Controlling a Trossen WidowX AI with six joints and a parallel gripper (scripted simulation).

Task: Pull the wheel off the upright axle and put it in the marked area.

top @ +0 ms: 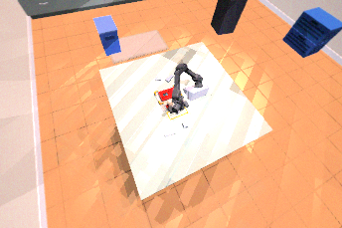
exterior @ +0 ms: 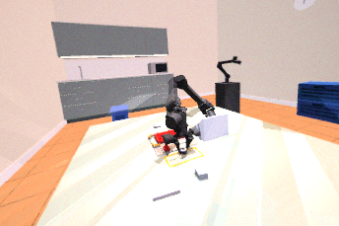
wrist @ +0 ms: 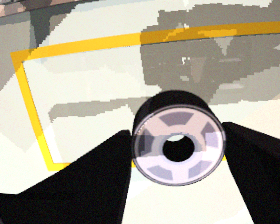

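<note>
Now: gripper tip right at the wheel.
</note>
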